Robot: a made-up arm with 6 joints. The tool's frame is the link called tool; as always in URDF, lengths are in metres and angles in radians. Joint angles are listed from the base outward.
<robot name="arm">
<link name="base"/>
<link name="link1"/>
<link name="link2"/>
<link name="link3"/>
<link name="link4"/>
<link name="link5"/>
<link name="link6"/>
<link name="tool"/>
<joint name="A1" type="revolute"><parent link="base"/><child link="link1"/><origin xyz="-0.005 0.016 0.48"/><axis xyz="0 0 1"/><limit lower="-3.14" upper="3.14"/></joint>
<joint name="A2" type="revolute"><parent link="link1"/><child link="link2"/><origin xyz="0.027 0.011 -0.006"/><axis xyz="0 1 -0.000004"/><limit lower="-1.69" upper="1.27"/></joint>
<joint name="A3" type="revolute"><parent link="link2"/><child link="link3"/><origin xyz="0.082 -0.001 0.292"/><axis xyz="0 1 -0.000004"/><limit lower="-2.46" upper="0.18"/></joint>
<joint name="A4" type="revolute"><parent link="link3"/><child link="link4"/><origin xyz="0.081 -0.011 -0.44"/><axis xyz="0 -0.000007 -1"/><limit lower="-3.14" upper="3.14"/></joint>
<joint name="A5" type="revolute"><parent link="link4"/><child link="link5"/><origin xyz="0.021 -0.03 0.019"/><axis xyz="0 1 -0.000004"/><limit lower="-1.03" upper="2.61"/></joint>
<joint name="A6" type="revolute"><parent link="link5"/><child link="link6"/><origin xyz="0.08 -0.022 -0.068"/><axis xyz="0 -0.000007 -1"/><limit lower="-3.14" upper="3.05"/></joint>
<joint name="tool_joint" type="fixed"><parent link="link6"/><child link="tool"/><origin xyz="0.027 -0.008 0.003" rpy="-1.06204 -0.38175 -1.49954"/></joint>
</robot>
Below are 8 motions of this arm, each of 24 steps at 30 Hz.
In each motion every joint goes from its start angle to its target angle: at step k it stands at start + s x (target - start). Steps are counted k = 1, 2, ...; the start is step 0. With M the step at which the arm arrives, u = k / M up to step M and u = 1 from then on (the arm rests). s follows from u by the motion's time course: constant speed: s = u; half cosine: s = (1 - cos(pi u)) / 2; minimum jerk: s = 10 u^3 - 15 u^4 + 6 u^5.
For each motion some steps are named. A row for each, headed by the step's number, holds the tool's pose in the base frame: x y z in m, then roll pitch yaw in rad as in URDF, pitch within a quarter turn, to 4 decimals.
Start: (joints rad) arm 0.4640 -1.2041 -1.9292 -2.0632 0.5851 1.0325
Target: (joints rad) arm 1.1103 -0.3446 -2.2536 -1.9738 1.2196 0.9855
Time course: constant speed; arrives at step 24
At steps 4, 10, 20, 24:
4: -0.2702 -0.0631 1.2249 1.4512 0.7806 -2.4850
10: -0.1579 -0.0400 1.2764 1.2515 0.7125 -2.4695
20: -0.0014 0.0819 1.3124 0.9837 0.5476 -2.4177
24: 0.0396 0.1534 1.3083 0.9014 0.4676 -2.3875

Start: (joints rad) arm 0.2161 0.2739 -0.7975 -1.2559 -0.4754 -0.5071
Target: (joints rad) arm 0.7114 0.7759 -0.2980 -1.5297 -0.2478 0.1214
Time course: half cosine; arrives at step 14
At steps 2, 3, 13, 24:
2: 0.4882 0.2656 0.4227 -0.6067 -1.0553 0.2769
3: 0.4691 0.2781 0.3956 -0.6029 -0.9760 0.2840
13: 0.0729 0.2606 0.1502 -0.8769 0.0994 0.5319
24: 0.0673 0.2576 0.1493 -0.8838 0.1130 0.5349

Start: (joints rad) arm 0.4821 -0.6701 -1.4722 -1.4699 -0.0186 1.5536
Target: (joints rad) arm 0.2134 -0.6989 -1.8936 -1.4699 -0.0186 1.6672
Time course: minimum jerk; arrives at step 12
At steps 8, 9, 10, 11, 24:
8: 0.0306 0.1119 1.2397 1.3914 0.3484 -1.4471
9: 0.0098 0.1047 1.2462 1.4408 0.3616 -1.4487
10: -0.0039 0.1008 1.2497 1.4727 0.3692 -1.4491
11: -0.0100 0.0992 1.2512 1.4871 0.3723 -1.4491
24: -0.0111 0.0989 1.2514 1.4895 0.3728 -1.4491

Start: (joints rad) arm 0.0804 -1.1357 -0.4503 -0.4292 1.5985 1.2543
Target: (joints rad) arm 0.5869 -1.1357 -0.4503 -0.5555 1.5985 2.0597
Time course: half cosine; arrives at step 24
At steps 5, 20, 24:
5: 0.2980 -0.0375 0.7526 -0.5867 -0.4830 -2.9166
20: 0.2757 0.0868 0.7588 -0.5442 -0.1544 -3.1053
24: 0.2717 0.0964 0.7589 -0.5509 -0.1254 -3.1166

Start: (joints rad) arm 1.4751 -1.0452 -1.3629 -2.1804 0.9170 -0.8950
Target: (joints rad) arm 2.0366 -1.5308 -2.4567 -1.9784 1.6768 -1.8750
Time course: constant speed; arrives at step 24
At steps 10, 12, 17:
10: 0.0301 -0.2752 1.1833 1.9098 -0.8048 2.9480
12: 0.0658 -0.3498 1.1550 1.8124 -0.9223 3.0604
17: 0.1770 -0.5020 1.0406 1.3900 -1.1667 -2.6827

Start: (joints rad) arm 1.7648 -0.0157 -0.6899 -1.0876 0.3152 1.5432
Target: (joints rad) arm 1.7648 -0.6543 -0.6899 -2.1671 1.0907 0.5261
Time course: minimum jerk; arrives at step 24
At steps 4, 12, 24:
4: -0.1414 0.5713 0.5118 -0.3680 -0.3632 -0.4933
12: -0.1570 0.5370 0.6379 0.4204 -1.0587 -0.6916
24: -0.1421 0.4683 0.7668 2.1537 -0.7956 -2.3685

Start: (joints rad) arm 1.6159 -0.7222 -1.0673 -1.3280 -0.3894 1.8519
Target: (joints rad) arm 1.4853 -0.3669 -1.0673 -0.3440 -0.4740 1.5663
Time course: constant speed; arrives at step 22
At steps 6, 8, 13, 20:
6: -0.0641 0.3640 1.0133 0.6263 0.6238 0.1320
8: -0.0495 0.3805 1.0079 0.6122 0.6909 0.1194
13: -0.0093 0.4203 0.9881 0.5714 0.8597 0.0660
20: 0.0531 0.4692 0.9448 0.4667 1.0927 -0.0922

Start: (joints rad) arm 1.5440 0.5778 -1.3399 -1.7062 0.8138 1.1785
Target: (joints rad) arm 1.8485 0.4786 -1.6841 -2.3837 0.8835 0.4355
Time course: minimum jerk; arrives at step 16
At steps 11, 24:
11: -0.2466 0.7544 0.5641 2.5913 -0.9557 -2.4669
24: -0.2893 0.7421 0.5997 2.7081 -0.7469 -2.4918

